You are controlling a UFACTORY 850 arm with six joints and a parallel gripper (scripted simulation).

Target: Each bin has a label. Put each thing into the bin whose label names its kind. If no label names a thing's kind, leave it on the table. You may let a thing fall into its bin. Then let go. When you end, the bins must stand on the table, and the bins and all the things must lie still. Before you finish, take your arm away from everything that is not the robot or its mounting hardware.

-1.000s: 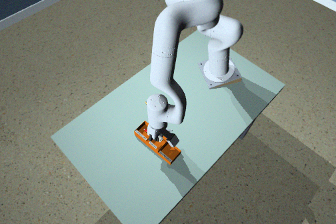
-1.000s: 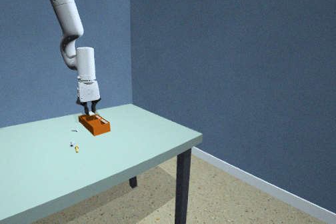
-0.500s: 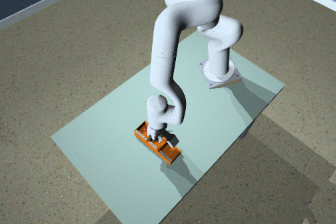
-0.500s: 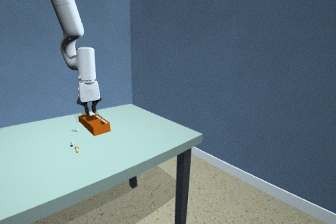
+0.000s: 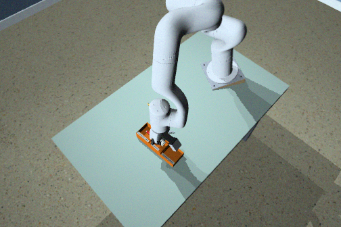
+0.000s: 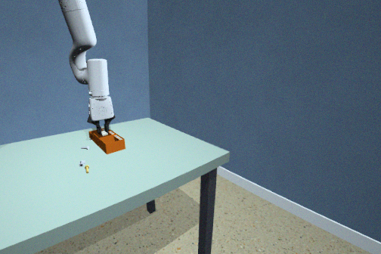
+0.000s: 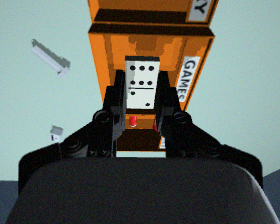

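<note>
My gripper is now 50 mm above the orange bin row and 10 mm short of it. Round my hand: grey bolt: 90 mm behind, 60 mm below, 10 mm to the right; grey piece: 150 mm to the right, 150 mm behind, 60 mm below; white domino: 20 mm below.
</note>
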